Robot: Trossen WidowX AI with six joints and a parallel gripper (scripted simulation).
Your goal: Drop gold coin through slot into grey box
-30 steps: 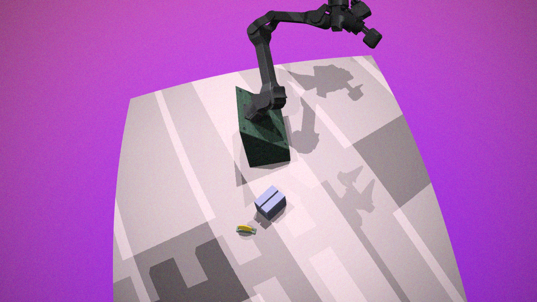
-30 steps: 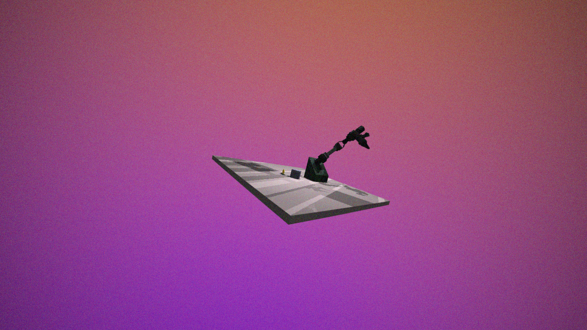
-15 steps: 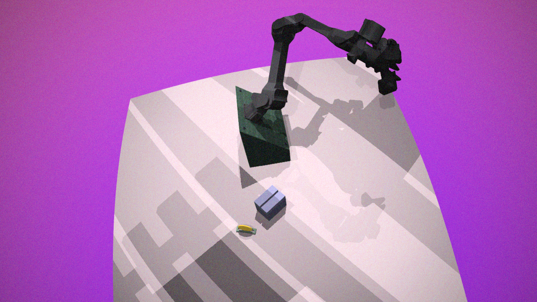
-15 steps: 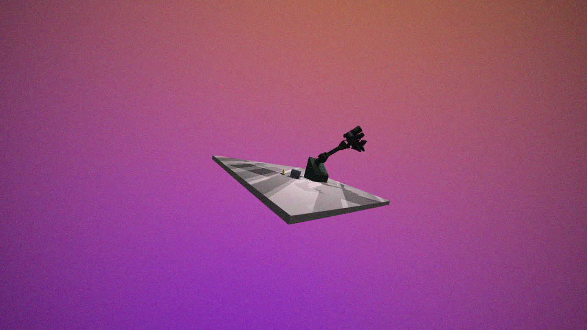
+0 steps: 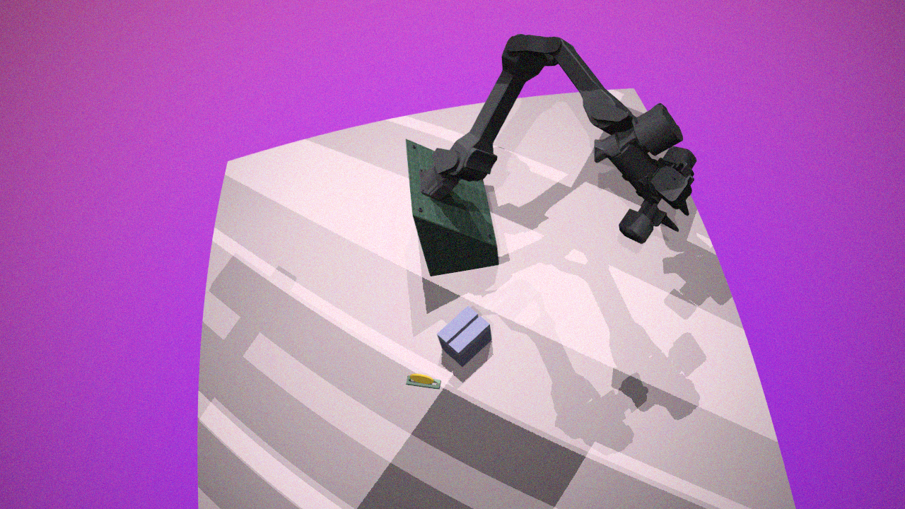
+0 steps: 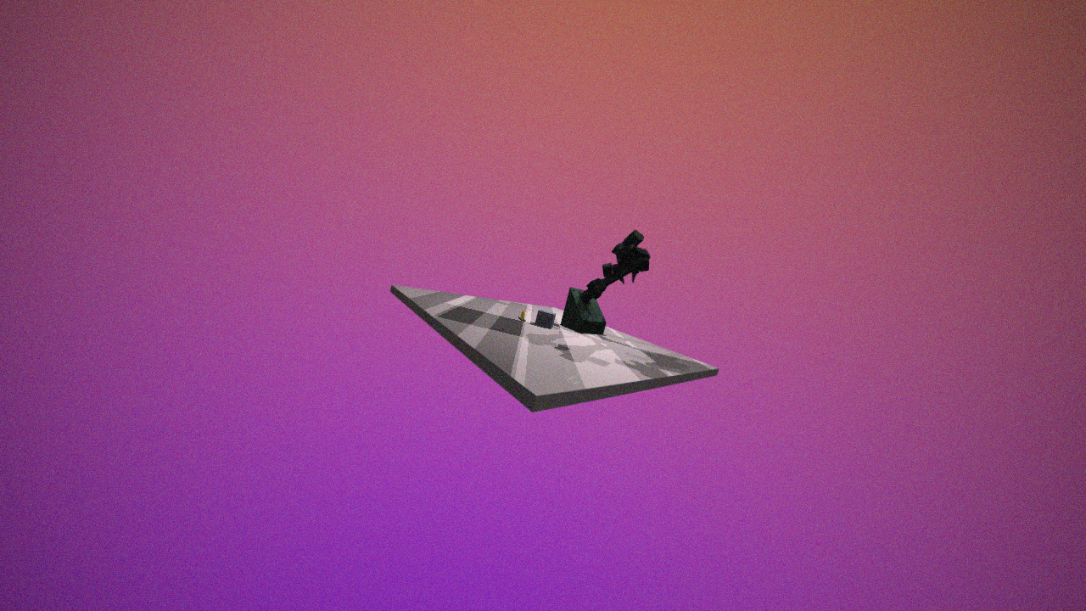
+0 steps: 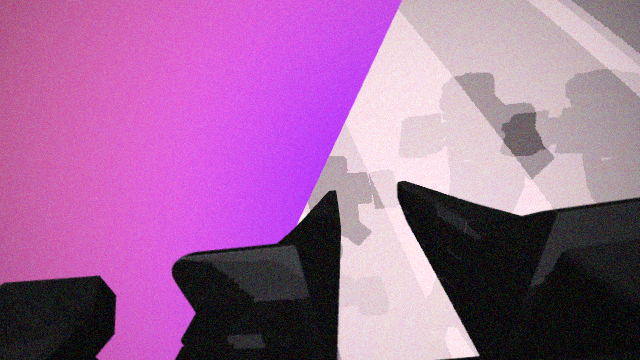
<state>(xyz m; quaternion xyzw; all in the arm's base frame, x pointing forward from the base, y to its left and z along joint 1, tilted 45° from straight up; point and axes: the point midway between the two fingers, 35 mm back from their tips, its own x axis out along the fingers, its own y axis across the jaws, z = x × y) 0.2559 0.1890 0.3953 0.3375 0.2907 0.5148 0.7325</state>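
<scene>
My gripper tip is 510 mm to the left of the gold coin, 280 mm above it and 80 mm short of it.
</scene>
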